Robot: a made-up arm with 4 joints.
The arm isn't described. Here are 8 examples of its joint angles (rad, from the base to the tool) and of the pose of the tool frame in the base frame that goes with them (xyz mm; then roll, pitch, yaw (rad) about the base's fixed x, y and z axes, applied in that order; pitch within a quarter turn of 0, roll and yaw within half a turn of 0).
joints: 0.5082 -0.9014 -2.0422 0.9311
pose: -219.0 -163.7 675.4 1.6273 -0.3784 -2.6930
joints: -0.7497 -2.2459 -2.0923 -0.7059
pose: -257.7 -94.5 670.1 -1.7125 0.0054 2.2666
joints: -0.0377 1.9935 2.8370 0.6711
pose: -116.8 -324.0 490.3 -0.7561 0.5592 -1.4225
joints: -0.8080 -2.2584 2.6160 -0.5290
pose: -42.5 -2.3 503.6 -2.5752 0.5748 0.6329
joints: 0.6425 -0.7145 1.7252 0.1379
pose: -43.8 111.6 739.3 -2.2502 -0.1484 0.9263
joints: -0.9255 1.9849 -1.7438 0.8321
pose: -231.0 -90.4 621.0 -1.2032 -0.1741 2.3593
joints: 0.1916 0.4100 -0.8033 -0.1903
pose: -125.5 -84.0 463.9 1.3192 0.6693 3.0374
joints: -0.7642 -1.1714 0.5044 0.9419
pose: -26.7 -341.5 587.0 2.4891 0.3897 -1.5100
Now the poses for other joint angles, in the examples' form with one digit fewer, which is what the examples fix.
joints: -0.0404 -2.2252 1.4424 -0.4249
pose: 53 36 520 3.097 0.128 0.219
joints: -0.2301 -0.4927 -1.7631 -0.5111
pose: -253 -199 588 2.613 -0.194 3.078
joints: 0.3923 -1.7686 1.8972 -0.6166
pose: -120 154 601 -2.468 0.129 1.074
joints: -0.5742 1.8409 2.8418 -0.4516
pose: -275 -333 517 0.358 0.408 -1.940
